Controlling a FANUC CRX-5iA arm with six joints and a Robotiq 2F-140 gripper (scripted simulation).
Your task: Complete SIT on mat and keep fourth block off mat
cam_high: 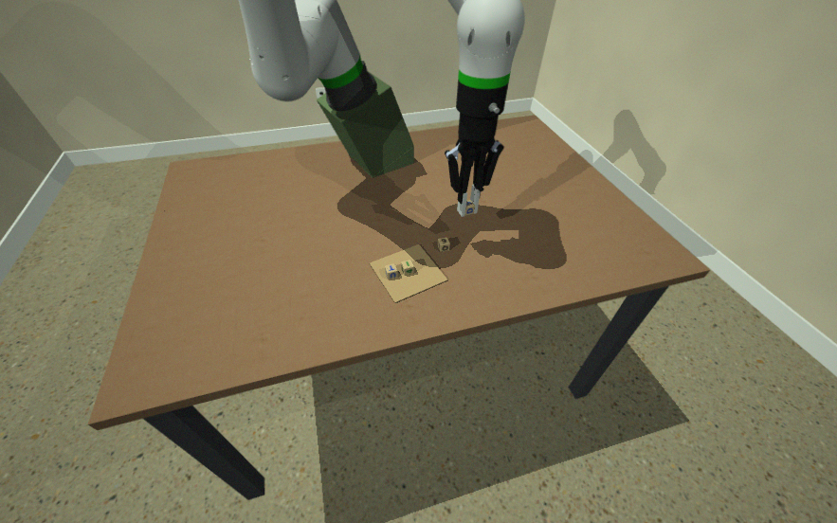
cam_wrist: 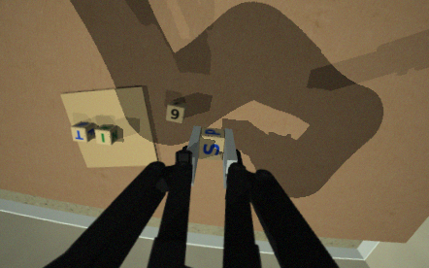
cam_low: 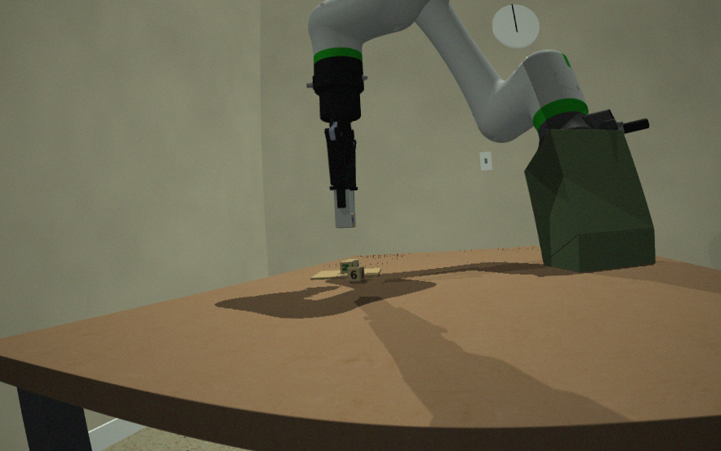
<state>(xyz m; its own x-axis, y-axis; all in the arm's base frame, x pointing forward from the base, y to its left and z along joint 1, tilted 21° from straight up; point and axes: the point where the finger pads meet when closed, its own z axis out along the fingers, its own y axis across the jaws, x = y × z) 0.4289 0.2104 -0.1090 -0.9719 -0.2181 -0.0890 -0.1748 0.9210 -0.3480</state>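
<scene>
My hand is 16 cm to the left of the I block, 12 cm above it and 8 cm short of it. The rest, counted from my hand: T block (20 cm to the right, 12 cm below, 8 cm ahead); then mat (16 cm to the right, 13 cm below, 8 cm ahead).
</scene>
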